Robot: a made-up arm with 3 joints. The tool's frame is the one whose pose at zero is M.
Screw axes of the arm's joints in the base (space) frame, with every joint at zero. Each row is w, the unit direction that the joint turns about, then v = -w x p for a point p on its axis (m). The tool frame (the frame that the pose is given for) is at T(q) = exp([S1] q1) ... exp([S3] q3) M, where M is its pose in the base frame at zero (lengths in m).
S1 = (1, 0, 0, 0, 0.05, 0)
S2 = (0, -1, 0, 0.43, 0, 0.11)
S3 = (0, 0, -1, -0.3, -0.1, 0)
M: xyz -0.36 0.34 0.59 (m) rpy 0 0 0 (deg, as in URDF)
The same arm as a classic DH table. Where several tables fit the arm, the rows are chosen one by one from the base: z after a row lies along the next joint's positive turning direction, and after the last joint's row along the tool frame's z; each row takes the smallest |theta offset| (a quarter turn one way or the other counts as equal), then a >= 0, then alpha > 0; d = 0 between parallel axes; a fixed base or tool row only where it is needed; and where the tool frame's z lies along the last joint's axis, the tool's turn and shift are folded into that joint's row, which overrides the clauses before.
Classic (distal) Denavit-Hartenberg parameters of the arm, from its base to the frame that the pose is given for. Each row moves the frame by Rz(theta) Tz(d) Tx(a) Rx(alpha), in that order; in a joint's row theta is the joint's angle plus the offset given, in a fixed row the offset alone. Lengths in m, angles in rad.
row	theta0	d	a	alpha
base (fixed)	1.5708	0.05	0	1.5708
joint 1	1.5708	-0.11	0.38	-1.5708
joint 2	-1.5708	-0.3	0.01	1.5708
joint 3	0.1526	0	-0.2631	3.1416
tool (fixed)	0.1526	0.16	0	0

